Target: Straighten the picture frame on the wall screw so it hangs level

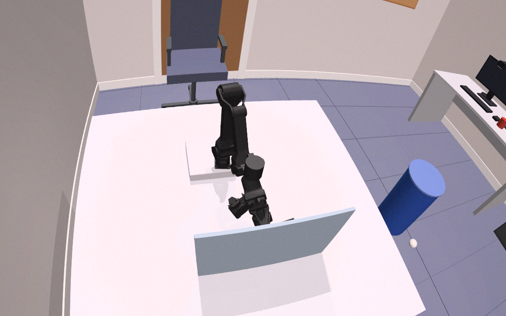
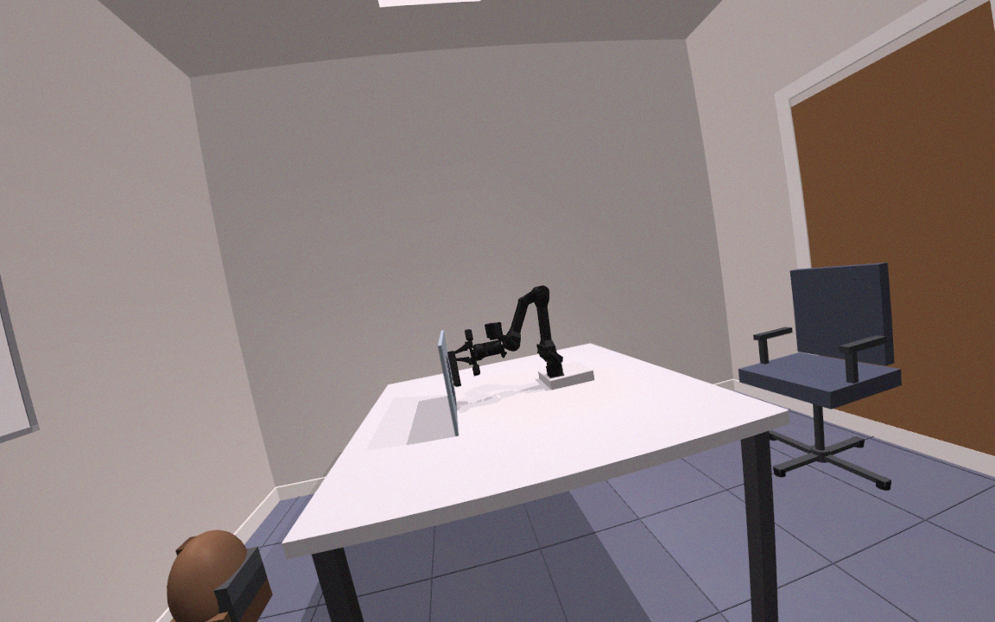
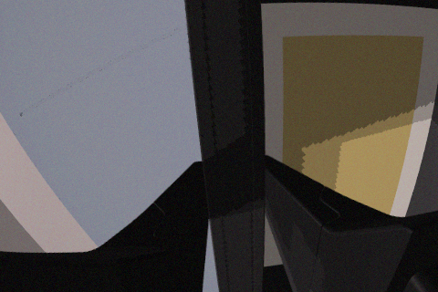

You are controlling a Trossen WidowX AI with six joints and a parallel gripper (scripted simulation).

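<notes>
Right now the picture frame is 20 mm to the left of my gripper tip and 50 mm below it. The rest, counted from my gripper tip: wall panel 10 mm ahead, 30 mm to the left, 60 mm below.
</notes>
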